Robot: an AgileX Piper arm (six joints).
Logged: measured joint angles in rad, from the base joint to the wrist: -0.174 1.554 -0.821 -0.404 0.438 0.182; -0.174 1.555 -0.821 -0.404 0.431 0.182; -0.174 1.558 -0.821 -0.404 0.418 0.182; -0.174 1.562 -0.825 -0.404 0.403 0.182; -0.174 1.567 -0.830 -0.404 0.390 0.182; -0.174 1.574 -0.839 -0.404 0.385 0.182; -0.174 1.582 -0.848 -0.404 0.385 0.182; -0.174 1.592 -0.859 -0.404 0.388 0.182; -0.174 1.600 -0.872 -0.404 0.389 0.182; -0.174 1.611 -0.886 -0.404 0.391 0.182; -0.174 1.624 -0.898 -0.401 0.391 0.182; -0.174 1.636 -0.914 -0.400 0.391 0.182; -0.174 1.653 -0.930 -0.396 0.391 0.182; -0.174 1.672 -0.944 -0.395 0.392 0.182; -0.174 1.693 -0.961 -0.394 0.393 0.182; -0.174 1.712 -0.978 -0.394 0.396 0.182; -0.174 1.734 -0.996 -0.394 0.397 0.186; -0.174 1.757 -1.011 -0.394 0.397 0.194
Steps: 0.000 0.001 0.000 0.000 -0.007 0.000; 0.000 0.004 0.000 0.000 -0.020 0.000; 0.000 0.008 -0.004 0.000 -0.035 0.000; 0.000 0.013 -0.009 0.000 -0.048 0.000; 0.000 0.020 -0.018 0.000 -0.053 0.000; 0.000 0.028 -0.027 0.000 -0.053 0.000; 0.000 0.038 -0.038 0.000 -0.050 0.000; 0.000 0.046 -0.051 0.000 -0.049 0.000; 0.000 0.057 -0.065 0.000 -0.047 0.000; 0.000 0.070 -0.077 0.003 -0.047 0.000; 0.000 0.082 -0.093 0.004 -0.047 0.000; 0.000 0.099 -0.109 0.008 -0.047 0.000; 0.000 0.118 -0.123 0.009 -0.046 0.000; 0.000 0.139 -0.140 0.010 -0.045 0.000; 0.000 0.158 -0.157 0.010 -0.042 0.000; 0.000 0.180 -0.175 0.010 -0.041 0.004; 0.000 0.203 -0.190 0.010 -0.041 0.012
